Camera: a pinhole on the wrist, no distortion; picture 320 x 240 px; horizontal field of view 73.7 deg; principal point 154.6 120.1 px. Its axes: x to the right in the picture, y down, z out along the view. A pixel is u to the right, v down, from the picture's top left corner.
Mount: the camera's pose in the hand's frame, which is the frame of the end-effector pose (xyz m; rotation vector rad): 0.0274 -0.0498 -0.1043 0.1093 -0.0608 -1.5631
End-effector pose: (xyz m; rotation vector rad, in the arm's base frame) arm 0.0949 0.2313 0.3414 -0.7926 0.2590 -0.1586
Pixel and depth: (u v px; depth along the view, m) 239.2 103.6 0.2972
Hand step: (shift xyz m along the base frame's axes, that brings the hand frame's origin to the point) 0.0201 0.0099 0.2563
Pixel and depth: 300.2 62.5 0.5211
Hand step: -0.0655 0.0112 0.5926
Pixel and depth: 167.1 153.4 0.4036
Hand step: 0.1281 0.1360 0.2576
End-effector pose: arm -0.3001 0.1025 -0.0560 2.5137 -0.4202 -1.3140
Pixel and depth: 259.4 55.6 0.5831
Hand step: -0.4388 0.3578 -0.2210
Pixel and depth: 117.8 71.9 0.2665
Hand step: -0.1607 0.0182 -0.0440
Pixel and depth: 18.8 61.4 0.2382
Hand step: -0.1549 -0.0759 0.0115
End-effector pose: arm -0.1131 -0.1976 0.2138 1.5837 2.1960 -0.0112
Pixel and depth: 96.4 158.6 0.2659
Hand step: 0.0578 0.0042 -0.1641
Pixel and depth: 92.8 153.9 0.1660
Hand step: 0.0067 0.0130 -0.0727
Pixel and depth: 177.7 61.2 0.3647
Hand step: 0.0196 -0.1981 -0.2087
